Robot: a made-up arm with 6 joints. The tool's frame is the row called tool.
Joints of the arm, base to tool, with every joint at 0 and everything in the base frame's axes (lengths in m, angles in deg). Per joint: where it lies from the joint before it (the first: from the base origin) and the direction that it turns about. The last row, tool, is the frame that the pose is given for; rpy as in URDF.
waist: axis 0 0 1 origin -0.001 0.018 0.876
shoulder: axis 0 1 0 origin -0.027 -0.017 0.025
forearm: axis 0 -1 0 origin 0.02 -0.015 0.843
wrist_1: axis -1 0 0 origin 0.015 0.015 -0.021
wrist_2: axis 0 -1 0 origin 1.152 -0.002 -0.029
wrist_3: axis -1 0 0 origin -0.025 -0.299 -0.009
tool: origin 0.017 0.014 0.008 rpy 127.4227 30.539 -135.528
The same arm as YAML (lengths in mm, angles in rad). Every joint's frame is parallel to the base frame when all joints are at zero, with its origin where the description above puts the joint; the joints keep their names.
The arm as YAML. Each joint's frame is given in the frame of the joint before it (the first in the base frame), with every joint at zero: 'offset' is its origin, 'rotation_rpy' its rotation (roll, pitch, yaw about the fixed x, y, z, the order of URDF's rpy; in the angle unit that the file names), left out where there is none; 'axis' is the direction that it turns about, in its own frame. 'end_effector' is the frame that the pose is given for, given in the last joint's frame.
length_unit: mm
angle_unit: rad
chain:
  - id: waist
    offset: [-1.0, 18.0, 876.0]
    axis: [0.0, 0.0, 1.0]
  - id: shoulder
    offset: [-27.0, -17.0, 25.0]
    axis: [0.0, 1.0, 0.0]
  - id: forearm
    offset: [20.0, -15.0, 843.0]
    axis: [0.0, -1.0, 0.0]
  - id: wrist_1
    offset: [15.0, 15.0, -21.0]
    axis: [-1.0, 0.0, 0.0]
  - id: wrist_2
    offset: [1152.0, -2.0, -29.0]
    axis: [0.0, -1.0, 0.0]
  - id: wrist_3
    offset: [-25.0, -299.0, -9.0]
    axis: [-1.0, 0.0, 0.0]
end_effector:
  offset: [17.0, 14.0, 8.0]
  rotation_rpy: [2.2239, 0.533, -2.3654]

